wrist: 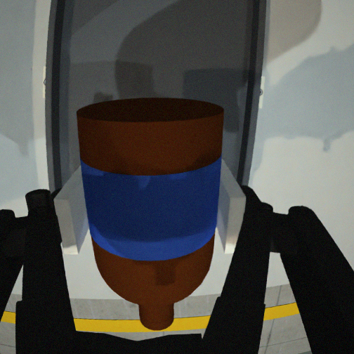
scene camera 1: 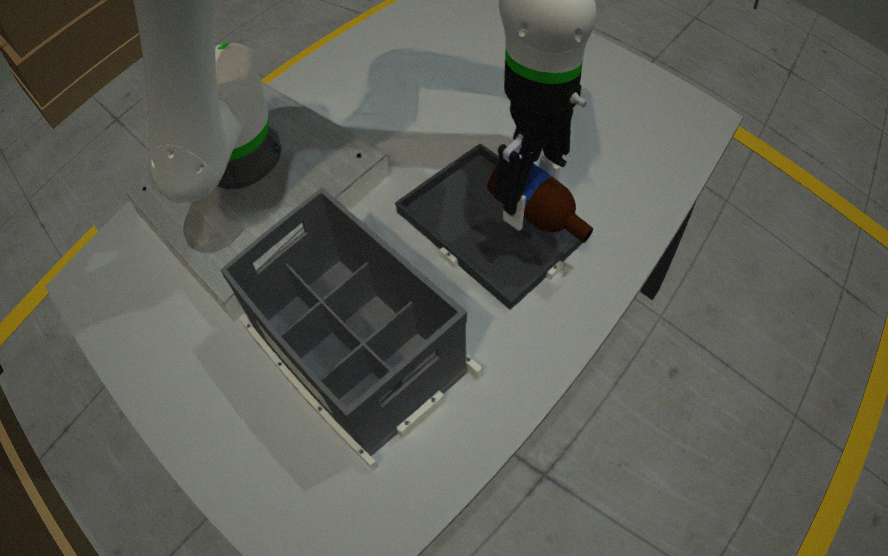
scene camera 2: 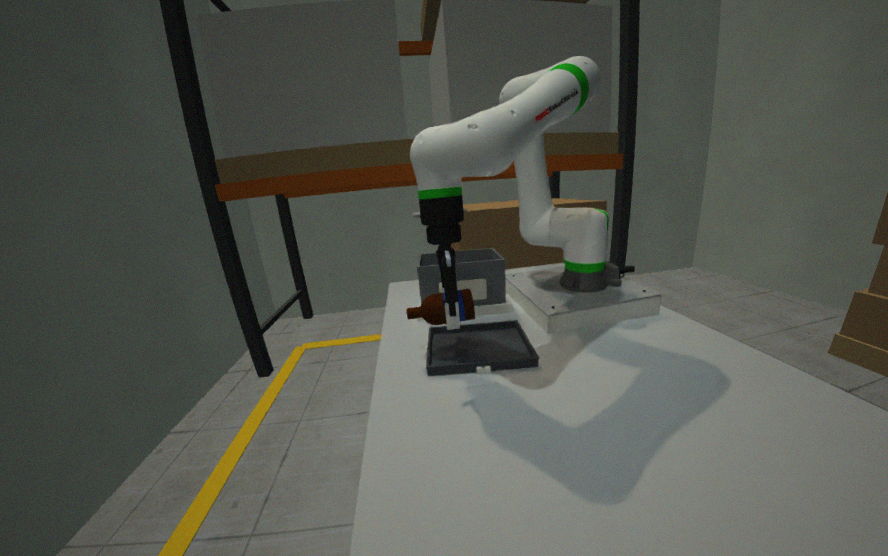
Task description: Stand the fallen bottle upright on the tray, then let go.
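Pixels of known places: gripper, fingertip midpoint: (scene camera 2: 451, 320); arm's base at its link origin: (scene camera 1: 243, 157) (scene camera 2: 583, 284).
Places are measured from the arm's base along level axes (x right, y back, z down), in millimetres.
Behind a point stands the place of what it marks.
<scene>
A brown bottle (scene camera 1: 550, 206) @[x -222, y -500, z -89 mm] (scene camera 2: 432, 309) @[x -274, y -494, z -75 mm] (wrist: 151, 145) with a blue band lies nearly level in the air, its neck toward the table's outer edge. My gripper (scene camera 1: 532, 193) @[x -240, y -452, z -27 mm] (scene camera 2: 452, 317) @[x -240, y -452, z -27 mm] (wrist: 153, 176) points down and is shut on the bottle at the blue band, one pale pad on each side. The dark, low-rimmed tray (scene camera 1: 452, 245) @[x -153, y -377, z 59 mm] (scene camera 2: 481, 369) @[x -335, y -396, z 52 mm] (wrist: 254, 75) lies below. The bottle hangs a little above it, apart from its floor, and its neck reaches out near the rim in scene camera 1. In the wrist view the bottle's flat base faces the tray and hides part of it.
A grey crate (scene camera 1: 419, 379) @[x 58, y -543, z -44 mm] (scene camera 2: 494, 286) @[x -18, y -305, z -25 mm] with divided compartments stands beside the tray on the white table (scene camera 1: 511, 419) @[x -14, y -638, z 65 mm] (scene camera 2: 622, 523) @[x -662, y -269, z 65 mm]. Small pale blocks sit along the crate and tray edges. The arm's base plate (scene camera 1: 196, 222) @[x 143, y -61, z -1 mm] (scene camera 2: 599, 318) @[x -166, y -32, z 45 mm] lies behind them. A shelf rack (scene camera 2: 206, 150) stands in the background.
</scene>
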